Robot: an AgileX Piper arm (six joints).
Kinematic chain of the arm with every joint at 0, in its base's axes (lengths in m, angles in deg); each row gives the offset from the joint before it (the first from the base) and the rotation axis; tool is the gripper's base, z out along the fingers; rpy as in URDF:
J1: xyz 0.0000 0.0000 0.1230 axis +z
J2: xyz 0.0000 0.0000 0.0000 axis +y
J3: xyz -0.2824 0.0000 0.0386 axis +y
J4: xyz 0.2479 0.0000 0.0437 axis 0.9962 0 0.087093
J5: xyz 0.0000 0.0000 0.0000 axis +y
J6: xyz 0.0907 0.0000 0.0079 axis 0.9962 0 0.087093
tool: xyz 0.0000 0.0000 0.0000 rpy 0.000 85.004 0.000
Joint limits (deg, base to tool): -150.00..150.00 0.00..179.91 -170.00..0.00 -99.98..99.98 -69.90..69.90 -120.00..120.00
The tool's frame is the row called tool.
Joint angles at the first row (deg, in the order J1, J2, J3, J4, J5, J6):
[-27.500, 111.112, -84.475, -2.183, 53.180, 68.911]
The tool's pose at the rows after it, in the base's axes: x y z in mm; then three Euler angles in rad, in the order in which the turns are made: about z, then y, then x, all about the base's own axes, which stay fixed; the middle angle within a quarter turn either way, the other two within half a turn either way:
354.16 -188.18 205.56 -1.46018 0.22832 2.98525
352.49 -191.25 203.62 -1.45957 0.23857 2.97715
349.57 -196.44 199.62 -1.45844 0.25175 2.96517
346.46 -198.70 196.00 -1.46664 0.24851 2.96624
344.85 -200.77 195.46 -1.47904 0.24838 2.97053
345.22 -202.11 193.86 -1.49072 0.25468 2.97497
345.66 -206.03 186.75 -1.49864 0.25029 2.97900
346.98 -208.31 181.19 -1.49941 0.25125 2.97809
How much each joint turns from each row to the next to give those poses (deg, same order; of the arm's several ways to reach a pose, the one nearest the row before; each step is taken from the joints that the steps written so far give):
[-0.099, -0.038, 1.801, 0.000, -2.285, -0.058]
[-0.507, -0.076, 0.665, 0.000, -1.336, -0.542]
[-0.862, 0.000, 1.078, 0.000, -2.089, -0.895]
[-0.526, 0.000, 0.859, 0.131, -0.685, -1.022]
[-0.449, 0.000, 0.114, 0.457, -0.002, -1.389]
[-0.247, 0.258, -0.001, 0.641, -0.448, -1.278]
[-0.497, 1.065, -0.001, 0.275, -0.739, -1.052]
[-0.192, 0.849, 0.003, 0.049, -0.927, -0.268]

